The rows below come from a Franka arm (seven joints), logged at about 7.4 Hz.
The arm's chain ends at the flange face. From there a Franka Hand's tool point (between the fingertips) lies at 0.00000 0.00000 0.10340 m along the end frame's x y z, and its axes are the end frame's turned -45 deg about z.
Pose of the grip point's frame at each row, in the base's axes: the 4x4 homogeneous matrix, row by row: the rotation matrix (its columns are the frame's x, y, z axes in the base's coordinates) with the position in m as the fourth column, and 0 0 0 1 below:
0.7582 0.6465 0.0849 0.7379; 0.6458 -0.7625 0.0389 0.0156; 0.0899 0.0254 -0.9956 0.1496; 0 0 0 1
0.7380 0.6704 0.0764 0.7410; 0.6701 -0.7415 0.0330 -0.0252; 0.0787 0.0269 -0.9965 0.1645; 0 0 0 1
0.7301 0.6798 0.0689 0.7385; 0.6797 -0.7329 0.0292 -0.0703; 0.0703 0.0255 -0.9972 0.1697; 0 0 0 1
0.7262 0.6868 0.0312 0.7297; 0.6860 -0.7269 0.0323 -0.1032; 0.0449 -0.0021 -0.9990 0.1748; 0 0 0 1
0.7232 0.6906 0.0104 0.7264; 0.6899 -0.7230 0.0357 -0.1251; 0.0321 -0.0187 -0.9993 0.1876; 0 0 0 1
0.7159 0.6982 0.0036 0.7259; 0.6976 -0.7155 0.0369 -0.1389; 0.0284 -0.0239 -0.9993 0.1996; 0 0 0 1
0.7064 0.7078 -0.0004 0.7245; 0.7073 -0.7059 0.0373 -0.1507; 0.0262 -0.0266 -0.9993 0.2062; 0 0 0 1
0.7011 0.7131 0.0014 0.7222; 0.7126 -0.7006 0.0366 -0.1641; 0.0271 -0.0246 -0.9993 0.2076; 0 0 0 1
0.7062 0.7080 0.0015 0.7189; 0.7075 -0.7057 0.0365 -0.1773; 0.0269 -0.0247 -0.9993 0.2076; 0 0 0 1
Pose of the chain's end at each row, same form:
0.9933 -0.0790 0.0849 0.7291; -0.0825 -0.9958 0.0389 0.0116; 0.0815 -0.0456 -0.9956 0.2525; 0 0 0 1
0.9959 -0.0478 0.0764 0.7331; -0.0505 -0.9982 0.0330 -0.0286; 0.0747 -0.0366 -0.9965 0.2675; 0 0 0 1
0.9969 -0.0356 0.0689 0.7314; -0.0376 -0.9989 0.0292 -0.0733; 0.0677 -0.0317 -0.9972 0.2728; 0 0 0 1
0.9991 -0.0279 0.0312 0.7265; -0.0289 -0.9991 0.0323 -0.1065; 0.0303 -0.0332 -0.9990 0.2781; 0 0 0 1
0.9997 -0.0231 0.0104 0.7253; -0.0234 -0.9991 0.0357 -0.1288; 0.0095 -0.0359 -0.9993 0.2909; 0 0 0 1
0.9999 -0.0125 0.0036 0.7255; -0.0127 -0.9992 0.0369 -0.1427; 0.0032 -0.0370 -0.9993 0.3029; 0 0 0 1
1.0000 0.0010 -0.0004 0.7245; 0.0010 -0.9993 0.0373 -0.1546; -0.0003 -0.0373 -0.9993 0.3095; 0 0 0 1
1.0000 0.0085 0.0014 0.7221; 0.0085 -0.9993 0.0366 -0.1679; 0.0018 -0.0366 -0.9993 0.3109; 0 0 0 1
1.0000 0.0013 0.0015 0.7187; 0.0013 -0.9993 0.0365 -0.1811; 0.0016 -0.0365 -0.9993 0.3109; 0 0 0 1

